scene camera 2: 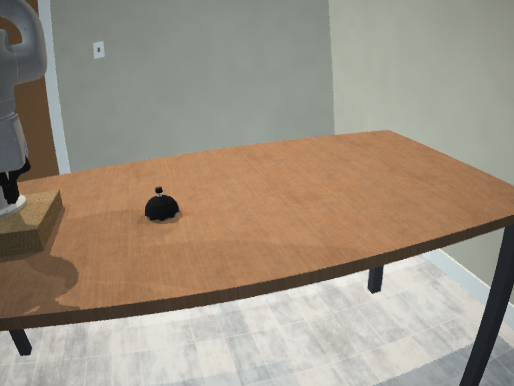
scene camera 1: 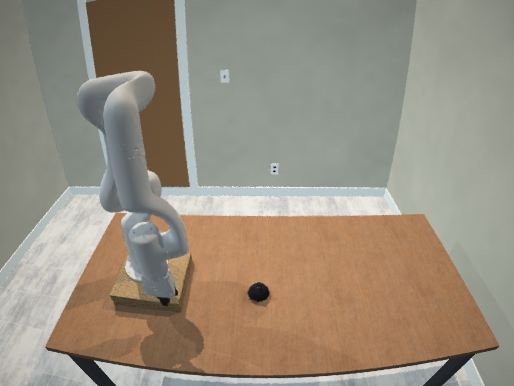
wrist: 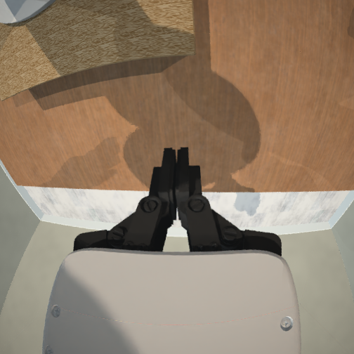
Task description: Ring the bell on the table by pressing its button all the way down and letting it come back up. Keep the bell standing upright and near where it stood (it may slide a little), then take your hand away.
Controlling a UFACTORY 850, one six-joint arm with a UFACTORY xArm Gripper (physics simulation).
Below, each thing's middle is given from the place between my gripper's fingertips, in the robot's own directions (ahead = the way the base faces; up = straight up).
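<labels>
Black domed bell (scene camera 2: 161,207): 180 mm to the left of my hand, 310 mm ahead, 120 mm below.
</labels>
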